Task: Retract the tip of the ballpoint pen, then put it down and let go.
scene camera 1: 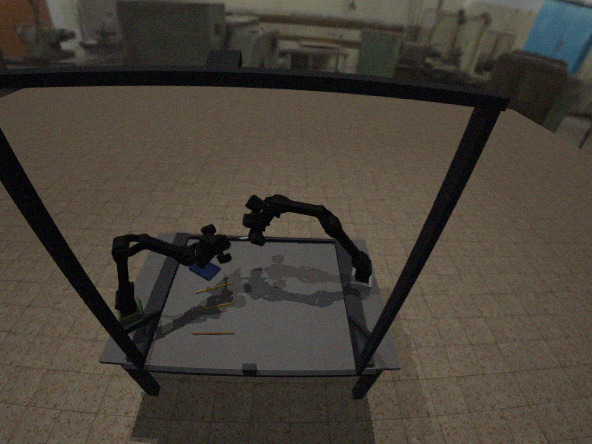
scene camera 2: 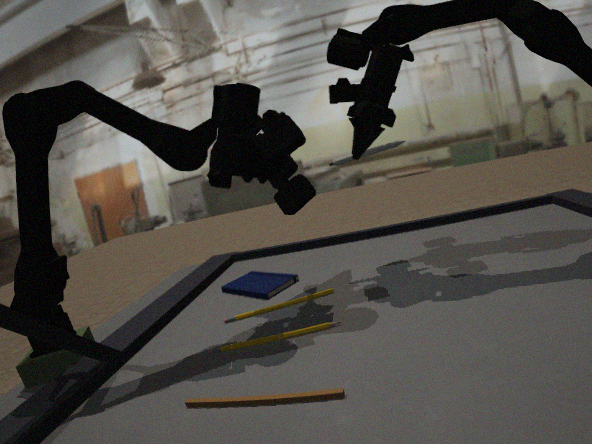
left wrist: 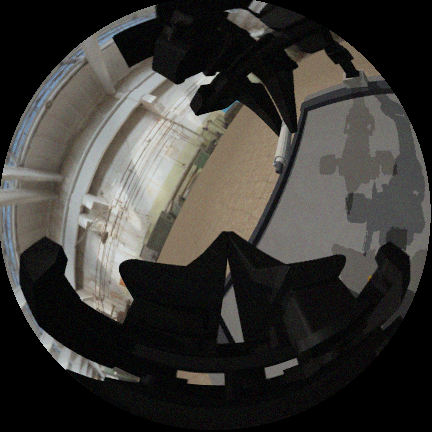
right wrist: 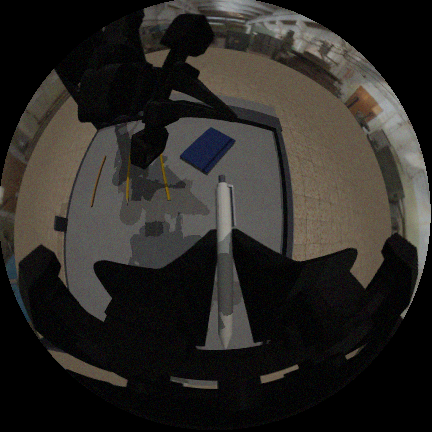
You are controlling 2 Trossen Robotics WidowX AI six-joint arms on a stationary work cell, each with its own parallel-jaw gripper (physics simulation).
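Places are measured from the left arm's base along level axes (x back, y left, z down), in centimetres.
Where they show: left gripper, between the fingertips: (scene camera 1: pixel 224 235) (scene camera 2: pixel 295 166) (left wrist: pixel 226 236) (right wrist: pixel 235 118); right gripper, between the fingertips: (scene camera 1: pixel 248 238) (scene camera 2: pixel 354 158) (left wrist: pixel 287 133) (right wrist: pixel 223 234); left arm's base, origin of its link: (scene camera 1: pixel 128 308); right arm's base, origin of its link: (scene camera 1: pixel 362 277).
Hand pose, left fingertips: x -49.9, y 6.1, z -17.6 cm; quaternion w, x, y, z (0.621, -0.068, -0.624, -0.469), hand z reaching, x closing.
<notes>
Things, the pixels of their top centre, and the offset from my left fingertips. Level surfaces: height alone.
- ballpoint pen, centre of its top: (right wrist: pixel 230 275) (left wrist: pixel 278 107) (scene camera 2: pixel 366 145) dx -11.9, dy -7.1, dz -1.0 cm
- blue notebook, centre of its top: (scene camera 2: pixel 258 281) (right wrist: pixel 208 146) (scene camera 1: pixel 204 267) dx +11.9, dy +3.6, dz +20.4 cm
- grey table, height of its surface: dz +21.6 cm
- orange-brown stick, centre of its top: (scene camera 2: pixel 259 397) (right wrist: pixel 96 178) (scene camera 1: pixel 213 332) dx +20.4, dy -32.2, dz +20.9 cm
The ballpoint pen (scene camera 2: pixel 385 148) (left wrist: pixel 282 147) (right wrist: pixel 224 210) is pale grey-white with a clip and a dark button at one end. My right gripper (scene camera 2: pixel 356 156) (left wrist: pixel 287 133) (right wrist: pixel 223 234) is shut on its barrel and holds it high above the table. In the right wrist view the button end points up the picture, beyond the fingertips, and the conical end points down between the fingers. Whether the writing tip sticks out is too small to tell. My left gripper (scene camera 1: pixel 229 243) (left wrist: pixel 226 236) (right wrist: pixel 235 118) is shut and empty, with its fingertips apart from the pen's button end.
A blue notebook (scene camera 1: pixel 205 270) (scene camera 2: pixel 260 284) (right wrist: pixel 207 150) lies on the grey table (scene camera 1: pixel 300 350). Two yellow pencils (scene camera 2: pixel 280 305) (scene camera 2: pixel 280 336) and an orange-brown stick (scene camera 1: pixel 213 333) (scene camera 2: pixel 265 399) (right wrist: pixel 98 181) lie beside it. A dark frame post (scene camera 1: pixel 440 215) rises at the table's right side in scene camera 1.
</notes>
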